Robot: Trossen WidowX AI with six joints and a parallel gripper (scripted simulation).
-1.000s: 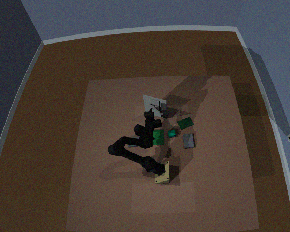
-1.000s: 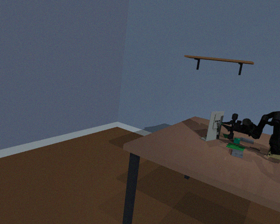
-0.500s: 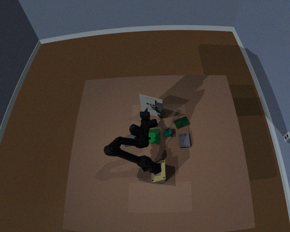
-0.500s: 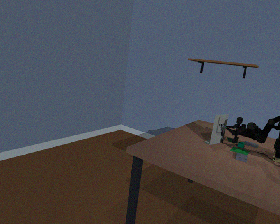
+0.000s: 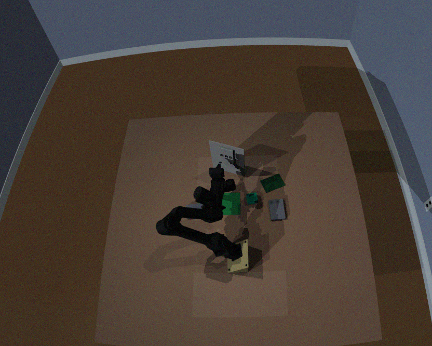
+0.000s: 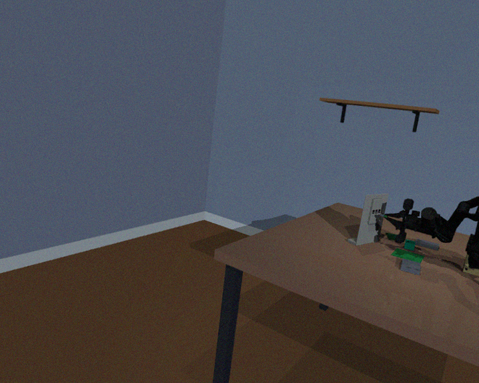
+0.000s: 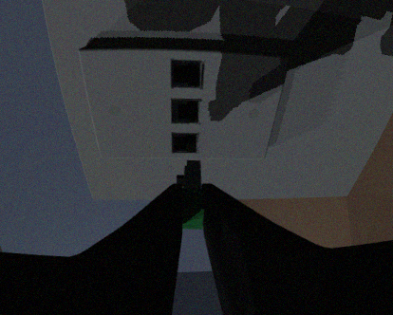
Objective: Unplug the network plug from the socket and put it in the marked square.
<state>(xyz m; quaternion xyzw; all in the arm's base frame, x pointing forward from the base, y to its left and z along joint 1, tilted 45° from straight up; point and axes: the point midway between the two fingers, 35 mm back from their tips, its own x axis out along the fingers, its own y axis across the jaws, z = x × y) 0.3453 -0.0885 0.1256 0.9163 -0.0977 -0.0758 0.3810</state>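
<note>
My gripper tip is now 150 mm above the green square, 130 mm past it and 10 mm to the left of it. Also, from my gripper tip: network plug: right at my gripper tip; teal cube: 140 mm below, 130 mm to the right, 130 mm behind; upright panel: 60 mm ahead, 50 mm to the right, 50 mm below.
</note>
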